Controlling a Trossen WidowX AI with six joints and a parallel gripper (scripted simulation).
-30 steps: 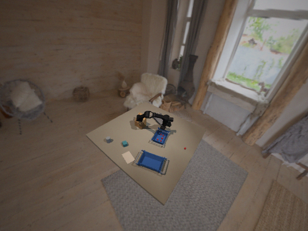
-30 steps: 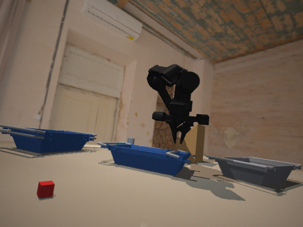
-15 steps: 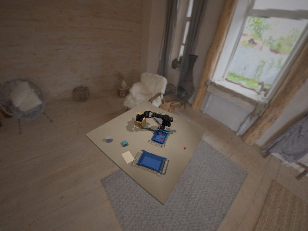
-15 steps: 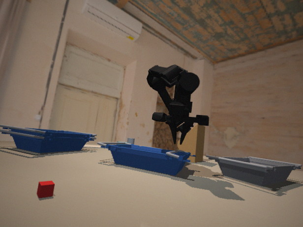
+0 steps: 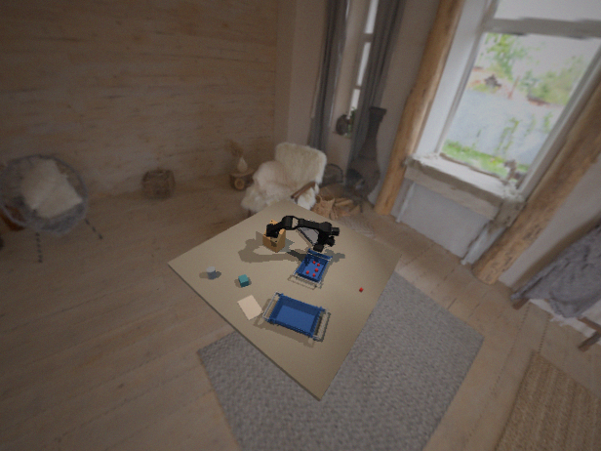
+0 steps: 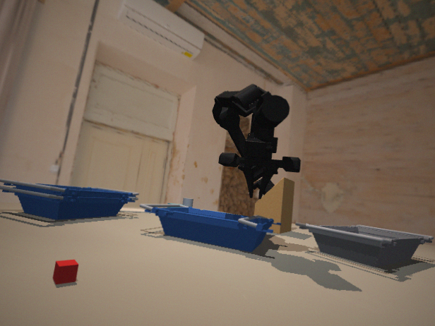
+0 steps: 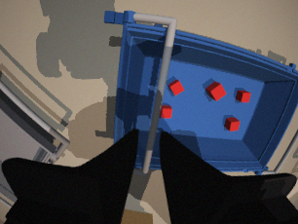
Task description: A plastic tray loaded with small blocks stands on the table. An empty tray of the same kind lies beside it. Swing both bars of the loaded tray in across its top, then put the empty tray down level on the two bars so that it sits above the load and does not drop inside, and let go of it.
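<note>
Now: gripper tip 25 cm to the right of the grey tray, 16 cm past it and 6 cm above it. From my gripper tip the other things lie so: cream card: 58 cm to the right, 17 cm behind, 11 cm below; then red cube: 37 cm ahead, 10 cm below, 8 cm to the right; then teal cube: 46 cm to the right, 32 cm behind, 9 cm below.
</note>
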